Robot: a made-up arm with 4 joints. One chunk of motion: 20 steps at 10 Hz.
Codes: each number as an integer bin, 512 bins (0 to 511) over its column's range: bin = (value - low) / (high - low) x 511, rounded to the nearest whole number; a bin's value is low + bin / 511 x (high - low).
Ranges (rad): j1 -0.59..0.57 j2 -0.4..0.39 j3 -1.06..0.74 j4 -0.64..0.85
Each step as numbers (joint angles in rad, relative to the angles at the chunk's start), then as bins.
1 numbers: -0.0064 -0.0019 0.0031 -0.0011
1 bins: 257 258 302 219
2 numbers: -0.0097 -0.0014 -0.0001 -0.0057
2 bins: 256 258 301 218
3 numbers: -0.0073 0.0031 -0.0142 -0.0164
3 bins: 257 261 297 214
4 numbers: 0.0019 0.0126 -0.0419 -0.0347
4 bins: 261 267 289 208
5 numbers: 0.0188 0.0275 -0.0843 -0.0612
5 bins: 268 277 277 199
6 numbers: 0.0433 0.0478 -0.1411 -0.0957
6 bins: 279 290 261 187
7 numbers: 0.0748 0.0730 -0.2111 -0.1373
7 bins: 293 306 241 172
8 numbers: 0.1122 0.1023 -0.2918 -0.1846
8 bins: 309 325 218 156
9 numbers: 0.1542 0.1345 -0.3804 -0.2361
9 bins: 328 346 193 139
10 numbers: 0.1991 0.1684 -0.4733 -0.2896
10 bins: 348 368 167 120
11 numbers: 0.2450 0.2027 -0.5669 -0.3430
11 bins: 368 390 140 102
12 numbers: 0.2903 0.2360 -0.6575 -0.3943
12 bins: 388 411 114 84
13 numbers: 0.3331 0.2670 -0.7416 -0.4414
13 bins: 407 431 90 68
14 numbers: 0.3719 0.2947 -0.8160 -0.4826
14 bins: 424 449 69 54
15 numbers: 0.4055 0.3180 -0.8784 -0.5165
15 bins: 439 464 52 42
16 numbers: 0.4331 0.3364 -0.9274 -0.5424
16 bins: 451 476 38 33
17 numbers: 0.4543 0.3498 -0.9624 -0.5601
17 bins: 460 485 28 27
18 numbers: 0.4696 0.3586 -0.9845 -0.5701
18 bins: 467 491 21 24
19 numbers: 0.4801 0.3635 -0.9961 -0.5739
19 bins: 471 494 18 23
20 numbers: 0.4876 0.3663 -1.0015 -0.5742
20 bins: 475 496 17 23
